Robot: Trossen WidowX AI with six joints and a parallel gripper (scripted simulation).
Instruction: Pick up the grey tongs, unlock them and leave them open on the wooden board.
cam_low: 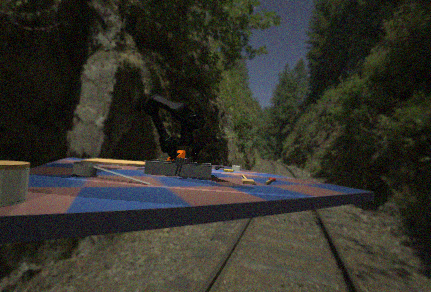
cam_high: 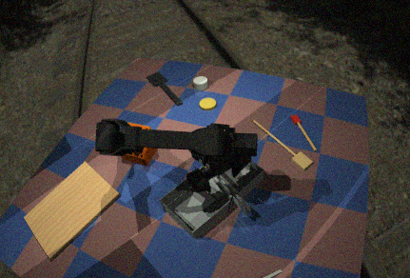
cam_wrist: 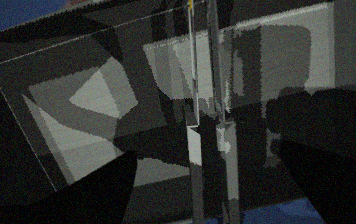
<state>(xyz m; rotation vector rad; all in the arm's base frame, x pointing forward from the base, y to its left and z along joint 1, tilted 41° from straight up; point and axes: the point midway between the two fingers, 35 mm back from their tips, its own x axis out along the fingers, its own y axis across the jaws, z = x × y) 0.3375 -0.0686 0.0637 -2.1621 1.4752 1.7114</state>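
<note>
Right now the roasting tin is 30 mm behind my gripper tip, 10 mm to the right of it and 30 mm below it. The rest, counted from my gripper tip: wooden board (520 mm behind, 210 mm to the right, 50 mm below); then black spatula (420 mm behind, 520 mm to the left, 60 mm below); then red-tipped stick (240 mm ahead, 350 mm to the left, 60 mm below).
</note>
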